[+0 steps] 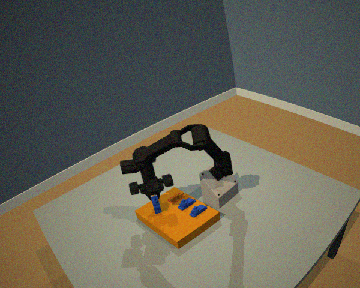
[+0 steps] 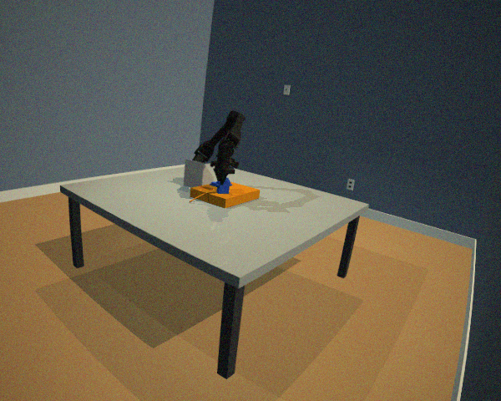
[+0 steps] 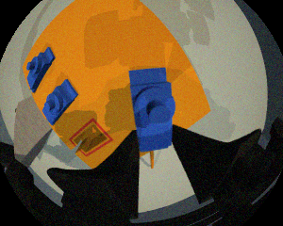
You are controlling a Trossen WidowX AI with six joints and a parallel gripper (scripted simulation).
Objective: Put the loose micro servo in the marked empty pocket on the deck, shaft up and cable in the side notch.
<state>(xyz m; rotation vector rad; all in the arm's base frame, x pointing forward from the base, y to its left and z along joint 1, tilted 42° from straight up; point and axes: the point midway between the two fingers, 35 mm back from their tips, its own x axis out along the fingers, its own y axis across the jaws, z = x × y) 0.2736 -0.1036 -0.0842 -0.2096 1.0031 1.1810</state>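
Right now the orange deck is 2 cm ahead of my gripper tip, 9 cm to the left of it and 7 cm below it.
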